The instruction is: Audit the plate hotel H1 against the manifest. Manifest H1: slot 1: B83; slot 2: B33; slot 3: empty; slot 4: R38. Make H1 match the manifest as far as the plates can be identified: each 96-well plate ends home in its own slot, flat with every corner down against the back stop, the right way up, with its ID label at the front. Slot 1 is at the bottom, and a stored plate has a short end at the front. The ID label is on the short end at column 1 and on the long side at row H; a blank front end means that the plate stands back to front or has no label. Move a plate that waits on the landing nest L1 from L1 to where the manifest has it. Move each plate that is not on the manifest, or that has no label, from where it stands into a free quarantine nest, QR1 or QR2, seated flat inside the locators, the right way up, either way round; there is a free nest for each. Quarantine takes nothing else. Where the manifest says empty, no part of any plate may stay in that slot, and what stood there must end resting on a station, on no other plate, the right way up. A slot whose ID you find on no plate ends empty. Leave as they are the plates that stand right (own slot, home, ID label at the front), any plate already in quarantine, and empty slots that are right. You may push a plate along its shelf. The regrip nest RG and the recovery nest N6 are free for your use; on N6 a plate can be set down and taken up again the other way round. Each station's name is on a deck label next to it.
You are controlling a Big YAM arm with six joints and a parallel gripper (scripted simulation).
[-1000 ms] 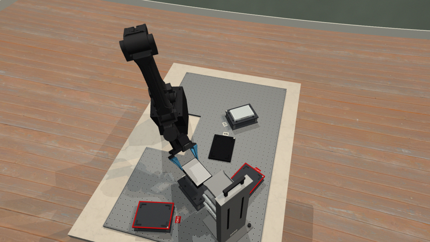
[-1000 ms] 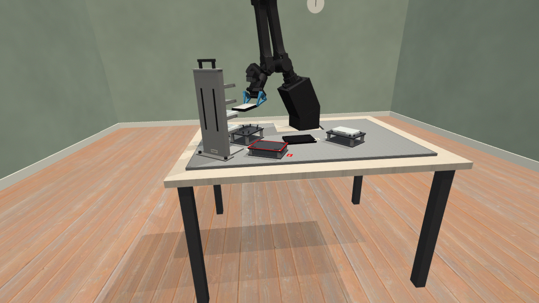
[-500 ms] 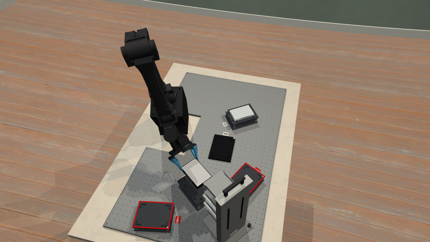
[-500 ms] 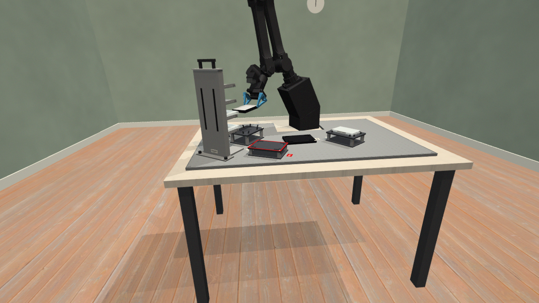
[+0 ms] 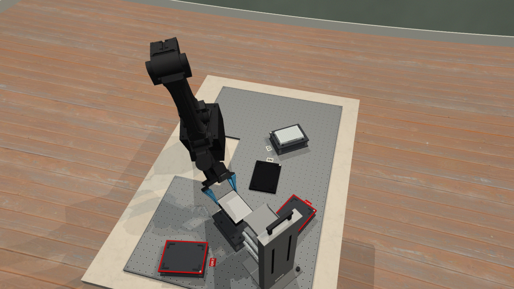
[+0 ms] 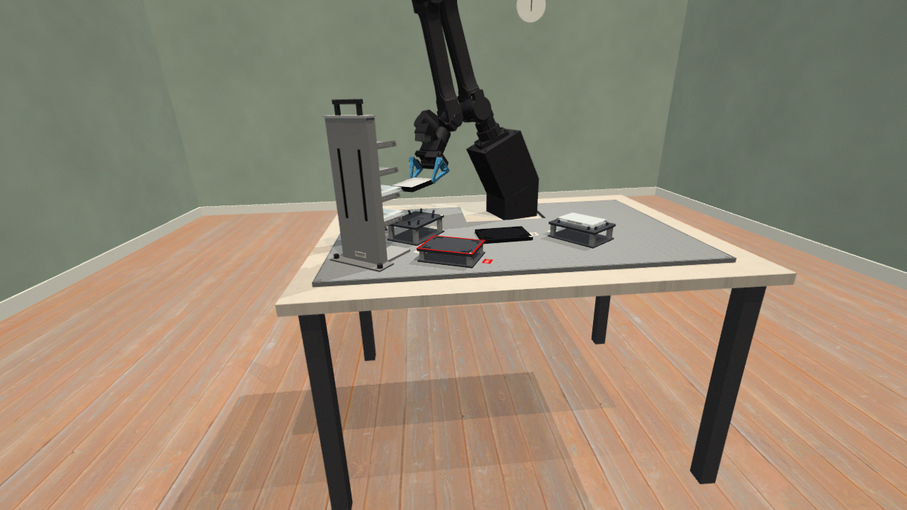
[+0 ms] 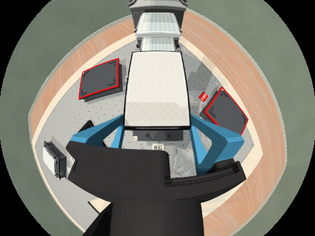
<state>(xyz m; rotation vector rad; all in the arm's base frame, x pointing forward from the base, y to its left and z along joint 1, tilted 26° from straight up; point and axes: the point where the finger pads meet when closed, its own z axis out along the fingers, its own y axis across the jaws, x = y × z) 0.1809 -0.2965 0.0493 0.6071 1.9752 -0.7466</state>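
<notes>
Now: hand 12 cm above the regrip nest RG, 4 cm short of it and 3 cm to the left of it. Also, from my hand: red-edged quarantine nest QR1: 26 cm ahead, 14 cm below, 4 cm to the left; H1 deck label: 19 cm ahead, 18 cm below, 4 cm to the right; red-edged quarantine nest QR2: 19 cm to the right, 14 cm below, 13 cm behind.
</notes>
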